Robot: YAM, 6 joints.
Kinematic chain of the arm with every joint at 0, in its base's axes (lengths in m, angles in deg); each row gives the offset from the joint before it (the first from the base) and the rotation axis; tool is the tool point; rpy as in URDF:
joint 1: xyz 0 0 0.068 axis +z
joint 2: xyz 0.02 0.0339 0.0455 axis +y
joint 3: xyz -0.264 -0.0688 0 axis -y
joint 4: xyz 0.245 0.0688 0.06 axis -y
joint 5: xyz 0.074 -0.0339 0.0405 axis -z
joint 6: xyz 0.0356 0 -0.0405 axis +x
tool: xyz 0 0 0 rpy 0 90 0
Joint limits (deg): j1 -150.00..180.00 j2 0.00..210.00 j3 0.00..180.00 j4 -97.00..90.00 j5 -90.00..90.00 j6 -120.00..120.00
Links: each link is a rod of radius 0.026 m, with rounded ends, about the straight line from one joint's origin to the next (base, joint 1, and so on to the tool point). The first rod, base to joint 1, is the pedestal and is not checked.
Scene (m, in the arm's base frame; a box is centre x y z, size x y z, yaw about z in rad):
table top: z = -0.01
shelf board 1: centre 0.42 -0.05 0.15 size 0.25 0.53 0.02 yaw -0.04
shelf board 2: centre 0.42 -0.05 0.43 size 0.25 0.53 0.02 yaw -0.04
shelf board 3: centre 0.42 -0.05 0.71 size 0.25 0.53 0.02 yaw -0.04
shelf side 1: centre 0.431 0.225 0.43 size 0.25 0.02 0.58 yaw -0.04
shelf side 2: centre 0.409 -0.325 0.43 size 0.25 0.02 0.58 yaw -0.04
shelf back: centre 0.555 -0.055 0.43 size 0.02 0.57 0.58 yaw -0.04
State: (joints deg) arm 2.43 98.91 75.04 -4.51 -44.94 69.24
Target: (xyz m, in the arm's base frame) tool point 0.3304 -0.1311 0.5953
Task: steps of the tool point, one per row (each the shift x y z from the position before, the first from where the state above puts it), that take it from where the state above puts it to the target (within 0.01 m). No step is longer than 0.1 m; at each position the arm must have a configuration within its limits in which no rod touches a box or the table.
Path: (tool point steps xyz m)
1: -0.0555 0.0055 0.0160
2: -0.0561 0.0032 0.0050
3: -0.0544 0.0009 -0.0055
4: -0.0506 -0.0009 -0.0155
5: 0.0323 -0.0308 0.0657
6: 0.0183 -0.0383 0.0661
7: 0.0027 -0.0404 0.0645
8: -0.0124 -0.0374 0.0609
9: -0.0255 -0.0293 0.0552
10: 0.0663 -0.0099 0.0072
11: 0.0702 0.0044 -0.0072

